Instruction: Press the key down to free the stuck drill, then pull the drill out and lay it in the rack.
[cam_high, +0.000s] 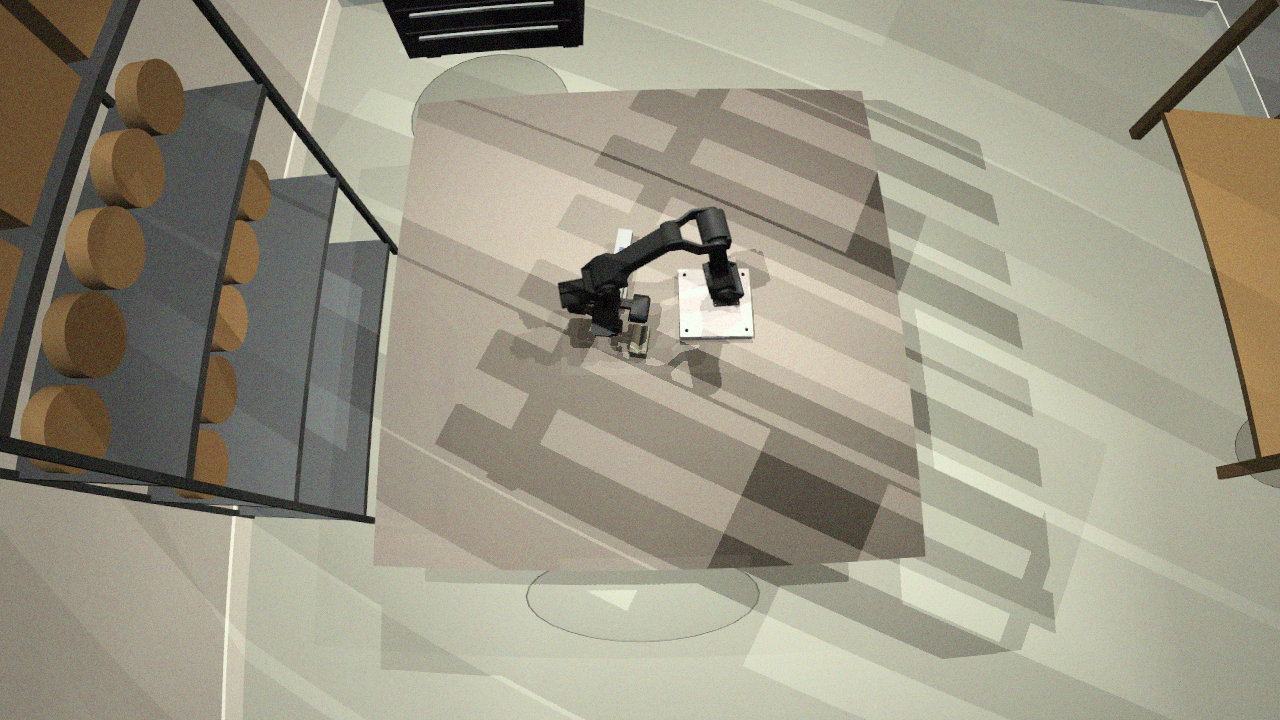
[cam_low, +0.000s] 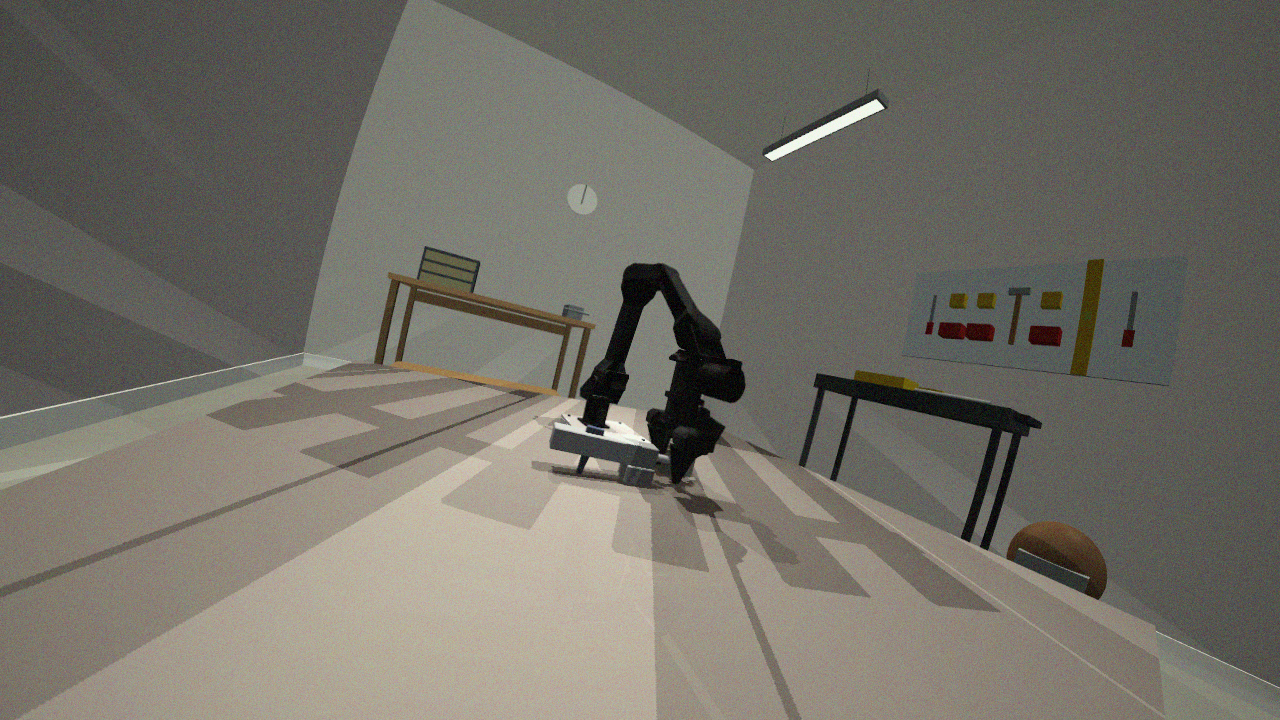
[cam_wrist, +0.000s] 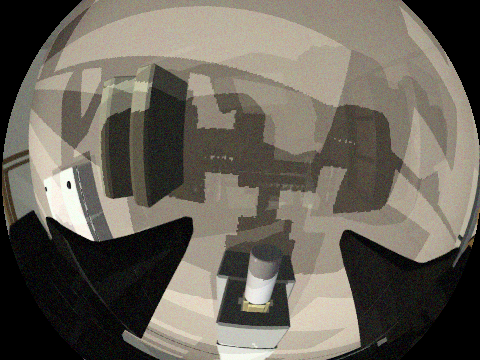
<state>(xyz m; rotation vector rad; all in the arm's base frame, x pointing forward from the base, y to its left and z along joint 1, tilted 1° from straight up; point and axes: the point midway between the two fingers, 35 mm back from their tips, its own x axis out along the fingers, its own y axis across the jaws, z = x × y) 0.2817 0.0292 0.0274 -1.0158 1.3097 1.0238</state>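
The drill is 50 mm to the right of my gripper tip, 30 mm above it and 20 mm behind it. From my gripper tip the other things lie so: blue key 140 mm to the right, 40 mm behind, 30 mm above; dark grey rack 70 mm to the left, 60 mm behind.
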